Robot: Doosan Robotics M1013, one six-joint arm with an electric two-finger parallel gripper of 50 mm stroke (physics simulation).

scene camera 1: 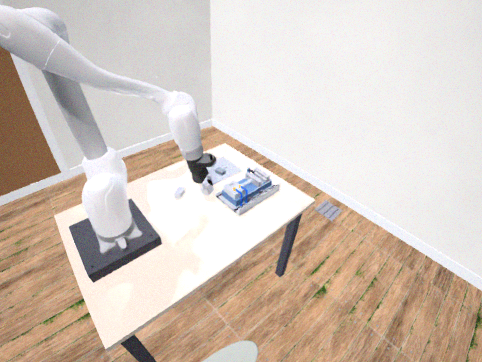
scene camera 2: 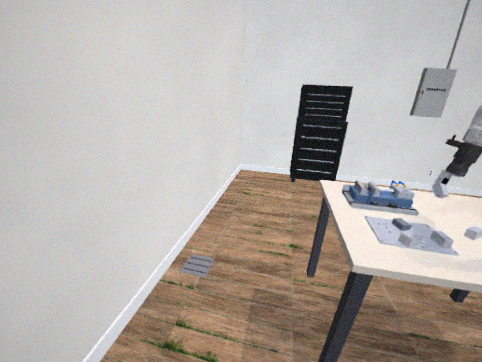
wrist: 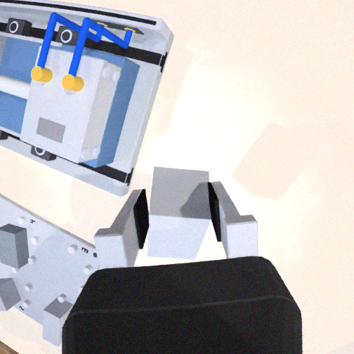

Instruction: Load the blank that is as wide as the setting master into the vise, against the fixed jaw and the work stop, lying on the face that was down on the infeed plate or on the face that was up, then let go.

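Frame: origin at the arm's base, x left, y back, z up, level; metres.
Seen in the pictures: gripper, between the fingertips: (scene camera 1: 208,187) (scene camera 2: 439,184); arm's base, origin of its link: (scene camera 1: 117,231).
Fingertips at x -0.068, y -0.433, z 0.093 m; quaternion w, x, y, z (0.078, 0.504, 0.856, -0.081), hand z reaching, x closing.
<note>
Offsets run from my fingertips to a thing's middle. Level surfaces: height alone.
My gripper (scene camera 1: 207,185) (scene camera 2: 442,183) (wrist: 178,202) is shut on a light grey rectangular blank {dz -0.023, dx +0.018, dy +0.000 m} (scene camera 2: 440,190) (wrist: 180,192), held above the table beside the vise. The vise {dz -0.095, dx -0.011, dy -0.232 m} (scene camera 1: 256,186) (scene camera 2: 384,199) (wrist: 116,112) has a blue body on a pale base. Its near jaw block (wrist: 60,105) carries two blue bent rods with yellow ends. Much of the vise lies outside the wrist view. The infeed plate {dz -0.141, dx +0.259, dy -0.199 m} (scene camera 1: 231,168) (scene camera 2: 382,233) (wrist: 52,262) bears a darker grey block {dz -0.124, dx +0.220, dy -0.207 m} (scene camera 1: 220,171) (scene camera 2: 401,223) (wrist: 15,245) and two lighter blocks {dz -0.119, dx +0.327, dy -0.219 m} (scene camera 2: 406,239) {dz -0.119, dx +0.296, dy -0.102 m} (scene camera 2: 442,239). I cannot tell which block is the setting master.
Another light block {dz -0.127, dx +0.183, dy +0.075 m} (scene camera 1: 179,192) (scene camera 2: 473,232) lies on the table {dz -0.145 m} (scene camera 1: 200,235) (scene camera 2: 345,240), apart from the plate. The arm's dark base plate (scene camera 1: 147,235) is at the table's other end. A black cabinet (scene camera 2: 321,132) stands on the floor behind the table.
</note>
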